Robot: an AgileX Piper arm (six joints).
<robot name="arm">
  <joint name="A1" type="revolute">
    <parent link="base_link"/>
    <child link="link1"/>
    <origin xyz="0 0 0.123" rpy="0 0 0"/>
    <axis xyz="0 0 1"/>
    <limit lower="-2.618" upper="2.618"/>
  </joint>
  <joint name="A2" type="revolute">
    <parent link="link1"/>
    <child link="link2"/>
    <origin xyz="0 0 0" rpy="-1.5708 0 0"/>
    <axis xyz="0 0 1"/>
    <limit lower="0" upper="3.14"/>
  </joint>
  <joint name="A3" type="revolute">
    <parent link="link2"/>
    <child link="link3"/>
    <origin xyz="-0.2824 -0.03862 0" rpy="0 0 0"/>
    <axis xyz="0 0 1"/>
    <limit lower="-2.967" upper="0"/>
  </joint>
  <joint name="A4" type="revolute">
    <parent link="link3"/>
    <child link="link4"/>
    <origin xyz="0.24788 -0.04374 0" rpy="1.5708 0 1.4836"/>
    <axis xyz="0 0 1"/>
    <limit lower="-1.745" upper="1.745"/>
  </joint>
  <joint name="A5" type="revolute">
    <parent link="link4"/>
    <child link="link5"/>
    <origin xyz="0 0 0" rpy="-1.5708 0 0"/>
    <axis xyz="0 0 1"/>
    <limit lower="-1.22" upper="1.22"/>
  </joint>
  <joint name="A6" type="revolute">
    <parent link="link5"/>
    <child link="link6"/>
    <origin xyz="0 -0.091 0" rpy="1.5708 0 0"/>
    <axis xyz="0 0 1"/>
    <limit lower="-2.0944" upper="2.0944"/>
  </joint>
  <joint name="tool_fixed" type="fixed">
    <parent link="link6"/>
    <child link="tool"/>
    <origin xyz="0 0 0" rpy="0 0 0"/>
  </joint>
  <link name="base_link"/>
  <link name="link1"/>
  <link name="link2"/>
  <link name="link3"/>
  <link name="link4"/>
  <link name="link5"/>
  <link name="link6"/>
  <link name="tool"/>
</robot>
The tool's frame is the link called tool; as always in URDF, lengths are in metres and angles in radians.
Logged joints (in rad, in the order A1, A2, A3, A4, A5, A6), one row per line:
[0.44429, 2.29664, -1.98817, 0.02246, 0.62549, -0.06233]
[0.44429, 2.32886, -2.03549, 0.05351, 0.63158, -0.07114]
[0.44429, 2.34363, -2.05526, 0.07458, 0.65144, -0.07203]
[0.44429, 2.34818, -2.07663, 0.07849, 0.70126, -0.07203]
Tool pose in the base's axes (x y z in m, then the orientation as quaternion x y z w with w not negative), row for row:
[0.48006, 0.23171, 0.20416, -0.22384, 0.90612, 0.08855, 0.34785]
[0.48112, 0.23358, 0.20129, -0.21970, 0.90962, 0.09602, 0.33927]
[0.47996, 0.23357, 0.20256, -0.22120, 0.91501, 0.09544, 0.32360]
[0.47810, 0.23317, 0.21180, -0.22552, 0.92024, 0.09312, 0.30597]
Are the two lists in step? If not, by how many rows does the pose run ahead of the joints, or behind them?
The pose runs 1 row ahead of the joints: the pose in row i belongs to the joints in row i + 1.
